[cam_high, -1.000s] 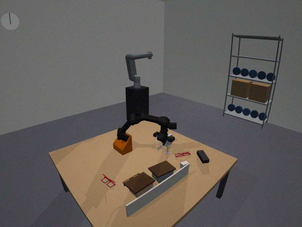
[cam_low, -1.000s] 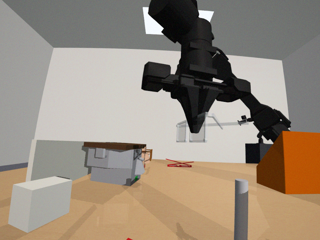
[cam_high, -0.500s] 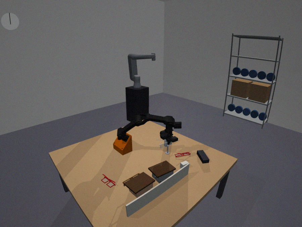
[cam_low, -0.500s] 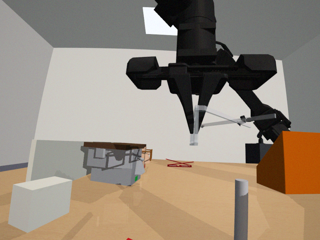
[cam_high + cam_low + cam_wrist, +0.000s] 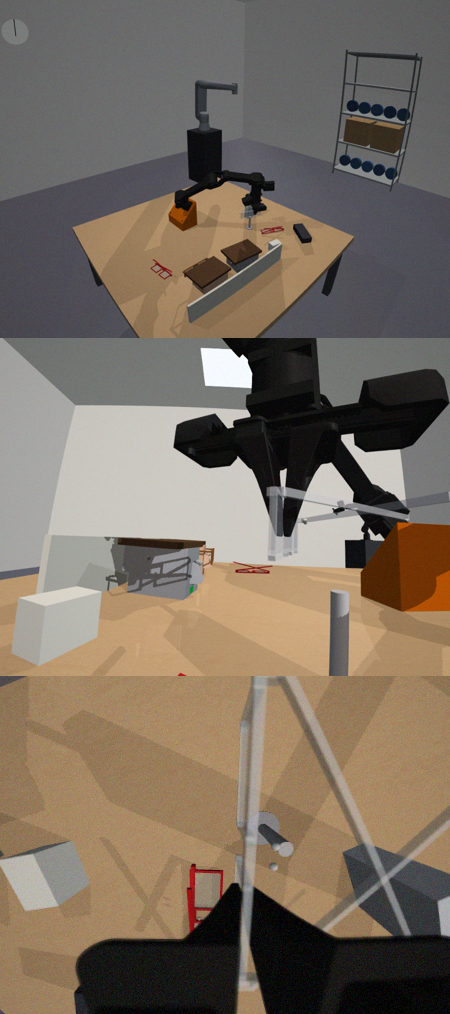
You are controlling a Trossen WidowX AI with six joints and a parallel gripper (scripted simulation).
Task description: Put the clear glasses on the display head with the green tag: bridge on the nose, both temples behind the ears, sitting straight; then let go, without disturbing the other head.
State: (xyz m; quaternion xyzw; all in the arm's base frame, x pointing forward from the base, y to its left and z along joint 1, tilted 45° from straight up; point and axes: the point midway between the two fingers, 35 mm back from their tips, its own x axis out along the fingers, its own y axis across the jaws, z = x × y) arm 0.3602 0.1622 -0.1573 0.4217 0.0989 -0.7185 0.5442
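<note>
Now: the grey stand post 4 cm behind my gripper tip, 1 cm to the left of it and 10 cm below it. Also, from my gripper tip: black box 26 cm ahead, 16 cm to the left, 10 cm below; grey display head 12 cm ahead, 30 cm to the right, 7 cm below; white block 20 cm ahead, 7 cm to the right, 10 cm below.
</note>
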